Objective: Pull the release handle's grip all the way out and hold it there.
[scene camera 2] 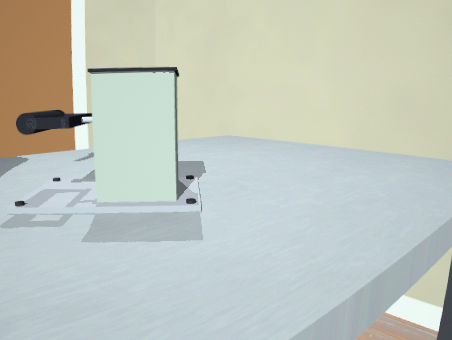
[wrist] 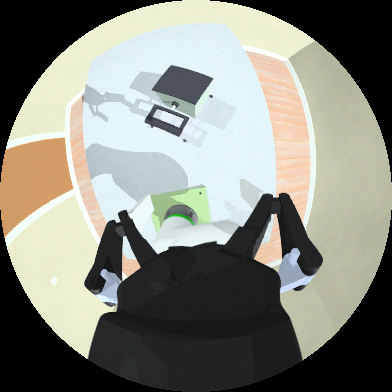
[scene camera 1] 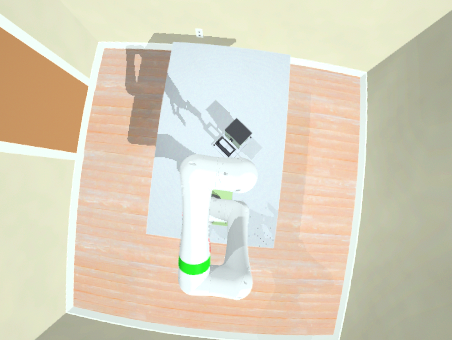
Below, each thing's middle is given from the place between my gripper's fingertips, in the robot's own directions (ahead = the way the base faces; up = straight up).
Right now my hand is 310 mm above the base plate (wrist: 192, 122), 230 mm short of it and 60 mm to the right of it.
